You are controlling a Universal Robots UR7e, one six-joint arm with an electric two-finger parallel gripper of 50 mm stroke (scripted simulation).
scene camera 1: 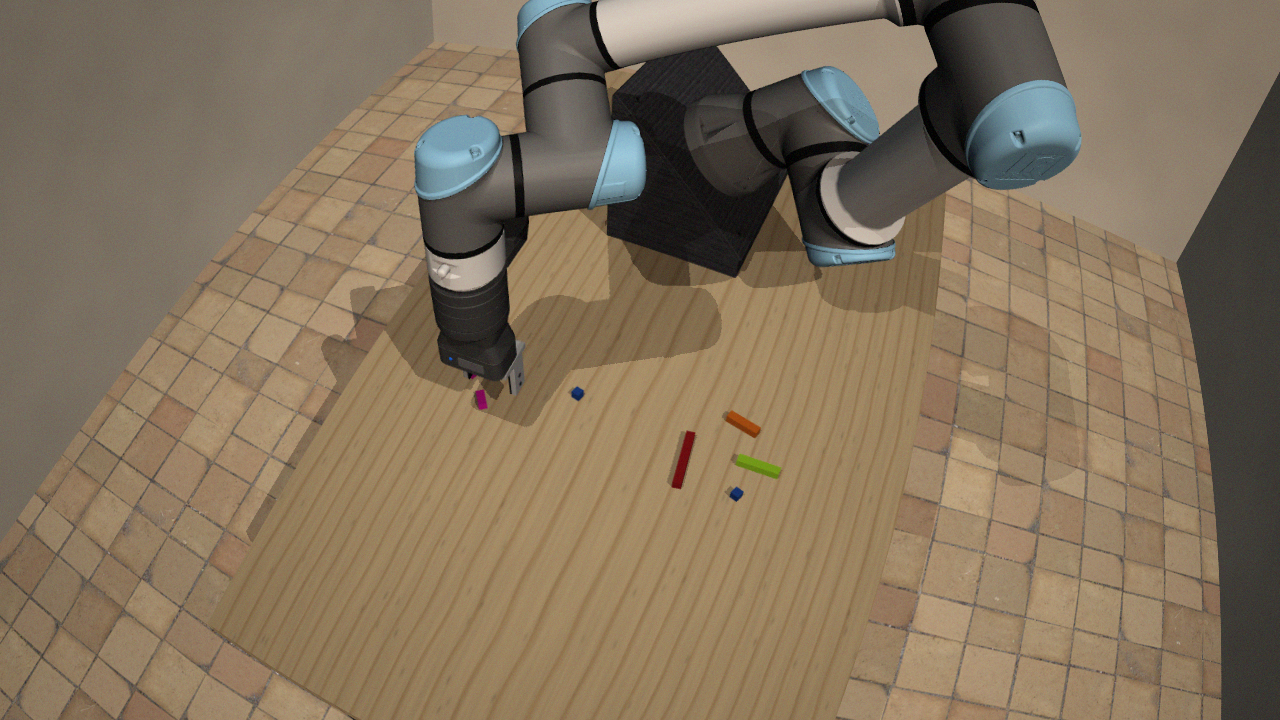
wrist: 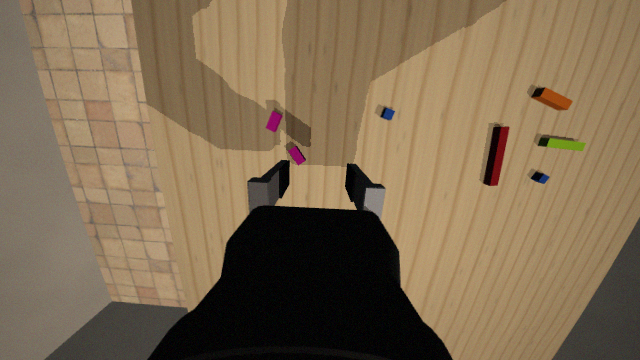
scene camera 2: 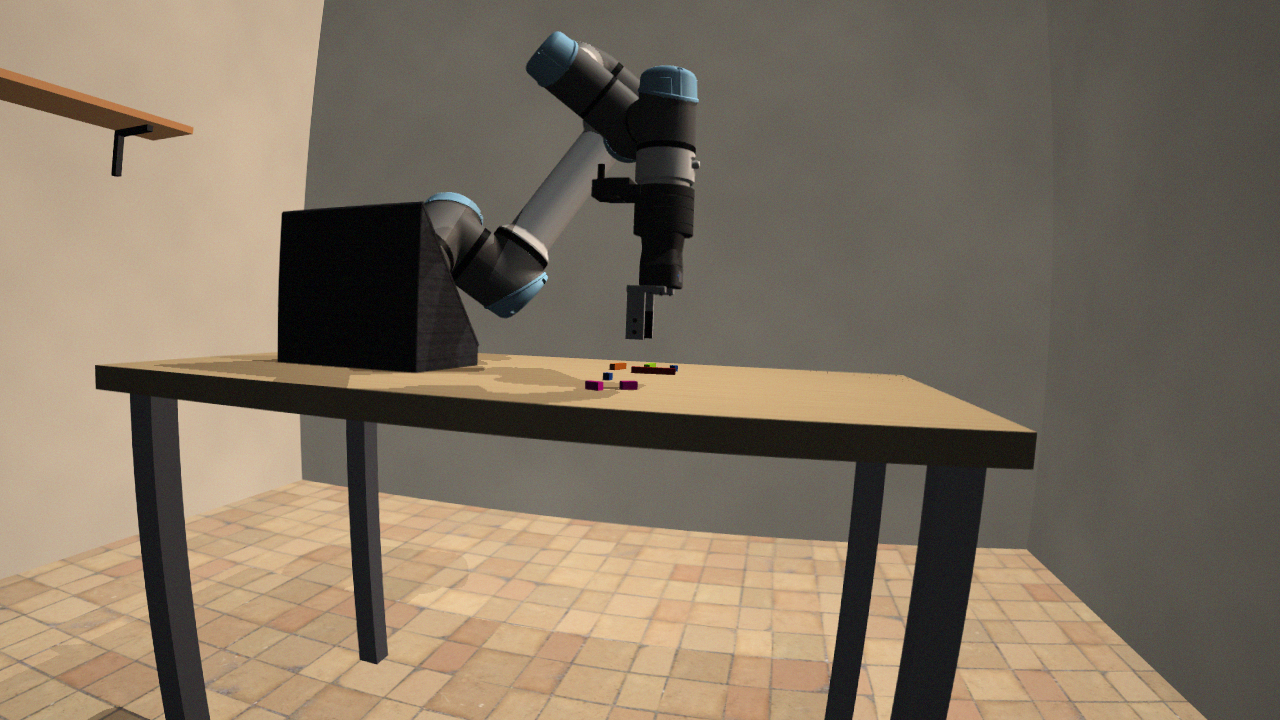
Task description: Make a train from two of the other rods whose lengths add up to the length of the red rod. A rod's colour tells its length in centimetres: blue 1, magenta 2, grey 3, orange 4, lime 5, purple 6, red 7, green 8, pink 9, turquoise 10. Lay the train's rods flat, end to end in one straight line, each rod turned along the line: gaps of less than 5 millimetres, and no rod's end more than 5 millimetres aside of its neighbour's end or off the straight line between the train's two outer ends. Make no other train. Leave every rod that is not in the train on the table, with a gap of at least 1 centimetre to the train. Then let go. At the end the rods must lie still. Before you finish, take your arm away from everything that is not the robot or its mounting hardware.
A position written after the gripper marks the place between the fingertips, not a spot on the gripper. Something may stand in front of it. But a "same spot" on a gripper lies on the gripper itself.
gripper: scene camera 1; wrist 317,173; scene camera 2
same spot on gripper: (scene camera 1: 515,375) = (scene camera 2: 653,314)
